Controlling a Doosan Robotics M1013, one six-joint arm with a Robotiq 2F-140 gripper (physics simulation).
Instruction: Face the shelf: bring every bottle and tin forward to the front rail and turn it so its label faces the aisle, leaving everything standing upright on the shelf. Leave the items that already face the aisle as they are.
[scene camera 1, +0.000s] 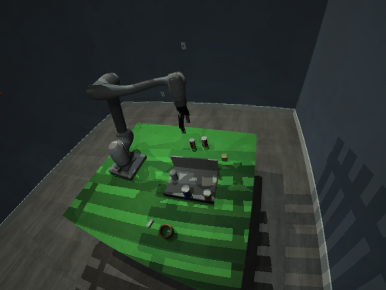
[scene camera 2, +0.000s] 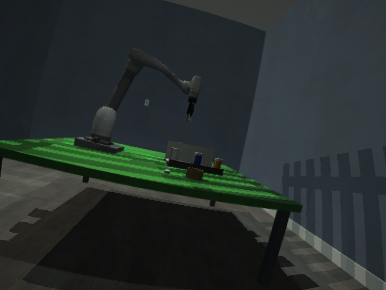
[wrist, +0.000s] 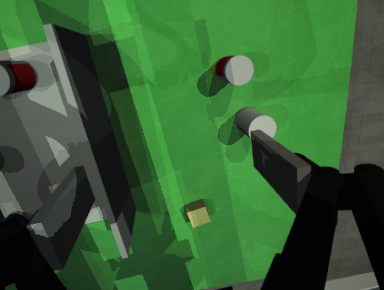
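Seen in the pictures: gripper, fingertip midpoint: (scene camera 1: 186, 127) (scene camera 2: 188, 120) (wrist: 171, 165); arm's base, origin of the base link: (scene camera 1: 125, 163) (scene camera 2: 99, 141).
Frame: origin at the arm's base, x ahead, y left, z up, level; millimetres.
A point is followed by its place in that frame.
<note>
The shelf (scene camera 1: 195, 163) {z 55, x 748, y 121 mm} (scene camera 2: 186, 151) {z 60, x 697, y 117 mm} (wrist: 102, 140) {z 51, x 721, y 131 mm} has an upright back panel. A blue tin (scene camera 1: 186, 192) {z 79, x 774, y -164 mm} (scene camera 2: 198, 159) {z 38, x 761, y -168 mm} and an orange bottle or tin (scene camera 1: 207, 196) {z 66, x 928, y -150 mm} (scene camera 2: 218, 163) {z 37, x 917, y -151 mm} stand at its front rail. A pale tin (scene camera 1: 173, 175) {z 66, x 610, y -43 mm} (scene camera 2: 174, 153) {z 36, x 591, y -47 mm} stands further back at the left; its red side (wrist: 22, 77) {z 33, x 595, y 10 mm} shows in the wrist view. Two red and white cans stand upright on the table behind the shelf, one (scene camera 1: 192, 144) {z 9, x 626, y 376 mm} (wrist: 237, 70) {z 51, x 618, y 393 mm} beside the other (scene camera 1: 204, 142) {z 21, x 744, y 414 mm} (wrist: 256, 125) {z 53, x 725, y 428 mm}. My gripper (scene camera 1: 185, 126) {z 331, x 668, y 256 mm} (scene camera 2: 189, 119) {z 331, x 668, y 256 mm} (wrist: 171, 165) {z 331, x 668, y 256 mm} is open and empty, high above the table's back part.
A yellow cube (scene camera 1: 224, 157) {z -13, x 969, y 288 mm} (wrist: 198, 215) {z -8, x 956, y 304 mm} lies behind the shelf at the right. A brown ring (scene camera 1: 161, 232) {z -17, x 674, y -468 mm} (scene camera 2: 194, 174) {z -18, x 695, y -496 mm} and a small white piece (scene camera 1: 150, 223) {z -35, x 555, y -436 mm} (scene camera 2: 167, 171) {z -36, x 549, y -462 mm} lie in front of it on the green table (scene camera 1: 115, 200) {z -46, x 127, y -372 mm} (scene camera 2: 55, 152) {z -46, x -41, y -535 mm}. The back panel stands up as an obstacle.
</note>
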